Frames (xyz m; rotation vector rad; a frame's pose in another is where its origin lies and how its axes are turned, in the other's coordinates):
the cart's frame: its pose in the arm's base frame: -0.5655 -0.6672 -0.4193 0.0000 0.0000 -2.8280
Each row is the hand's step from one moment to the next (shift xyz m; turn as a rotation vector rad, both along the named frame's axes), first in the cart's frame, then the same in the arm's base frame.
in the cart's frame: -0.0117 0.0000 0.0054 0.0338 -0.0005 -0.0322
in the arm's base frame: 0.0111 0.0036 0.0054 -0.0323 -0.0100 -0.0322
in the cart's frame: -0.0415 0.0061 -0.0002 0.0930 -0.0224 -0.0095
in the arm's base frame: 0.0414 0.0070 -0.0002 -0.0954 -0.0074 -0.0095
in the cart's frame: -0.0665 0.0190 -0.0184 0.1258 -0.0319 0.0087
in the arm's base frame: 0.0691 0.0024 -0.0184 -0.1295 -0.0085 0.0087
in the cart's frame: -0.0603 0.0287 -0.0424 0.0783 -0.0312 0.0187
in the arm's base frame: 0.0662 -0.0087 -0.0424 -0.0841 0.0055 0.0187
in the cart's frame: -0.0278 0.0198 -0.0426 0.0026 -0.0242 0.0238
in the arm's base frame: 0.0326 -0.0103 -0.0426 -0.0099 0.0222 0.0238
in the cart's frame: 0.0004 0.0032 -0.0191 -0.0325 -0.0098 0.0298
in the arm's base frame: 0.0006 -0.0032 -0.0191 0.0279 0.0193 0.0298
